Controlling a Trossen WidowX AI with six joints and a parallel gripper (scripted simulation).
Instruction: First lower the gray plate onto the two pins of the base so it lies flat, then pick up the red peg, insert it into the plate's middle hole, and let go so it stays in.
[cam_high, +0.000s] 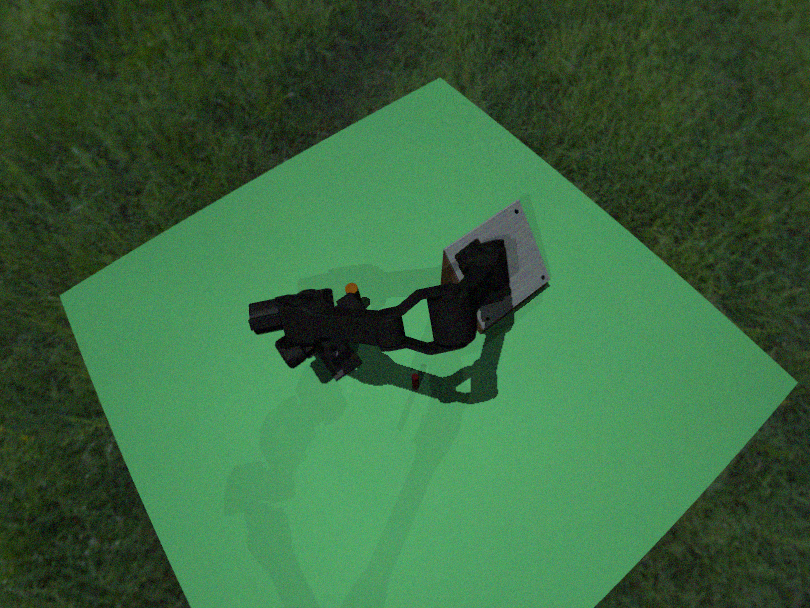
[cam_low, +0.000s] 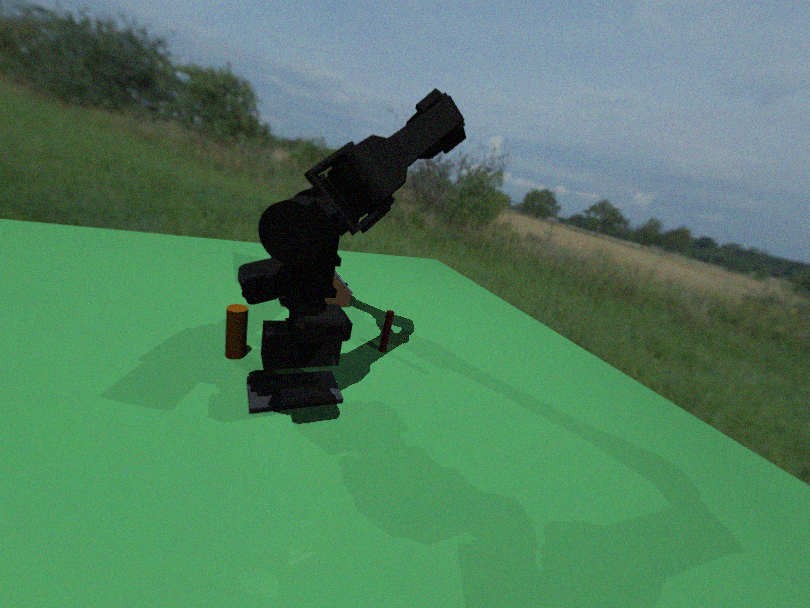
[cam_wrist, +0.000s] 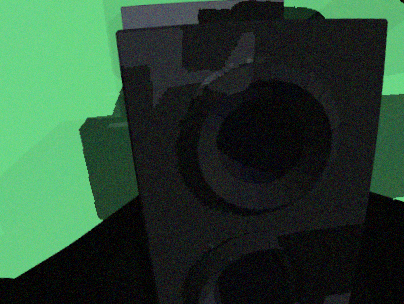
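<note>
The base lies 5 cm below my gripper tip. From my gripper tip the other things lie so: red peg: 9 cm behind, 18 cm to the left, 2 cm below; then orange-topped cylinder: 11 cm behind, 7 cm to the right, 2 cm below; then gray plate: 3 cm above.
</note>
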